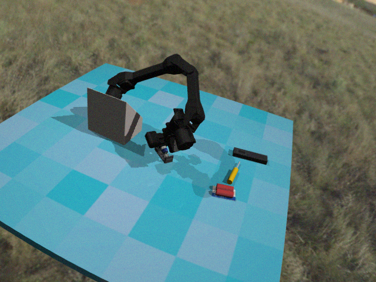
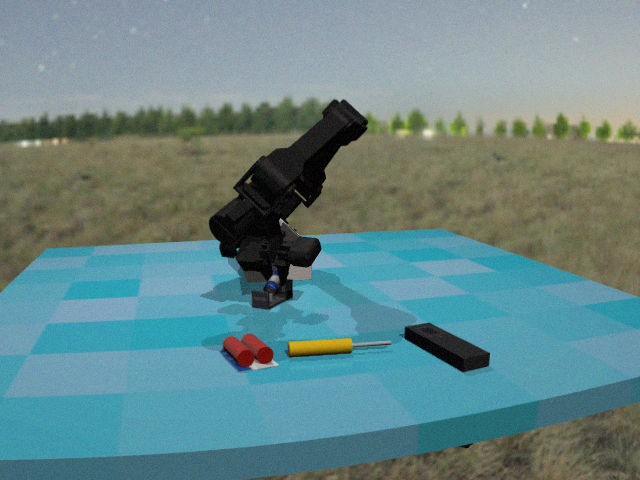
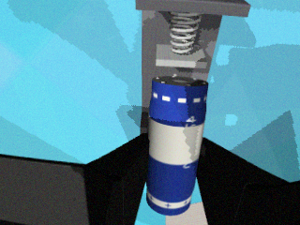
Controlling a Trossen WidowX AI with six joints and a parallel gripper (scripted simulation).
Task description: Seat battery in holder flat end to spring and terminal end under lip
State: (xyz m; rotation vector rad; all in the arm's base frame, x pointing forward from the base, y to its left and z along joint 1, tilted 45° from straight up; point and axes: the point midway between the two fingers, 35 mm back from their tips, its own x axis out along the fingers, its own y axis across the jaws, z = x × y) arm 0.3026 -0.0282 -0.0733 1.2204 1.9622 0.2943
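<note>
The grey battery lies 10 mm above my gripper tip. The rest, counted from my gripper tip: black bar: 370 mm ahead, 160 mm to the left, 20 mm below; small card: 300 mm ahead, 110 mm to the right, 20 mm below; yellow-handled screwdriver: 320 mm ahead, 30 mm to the left, 20 mm below.
</note>
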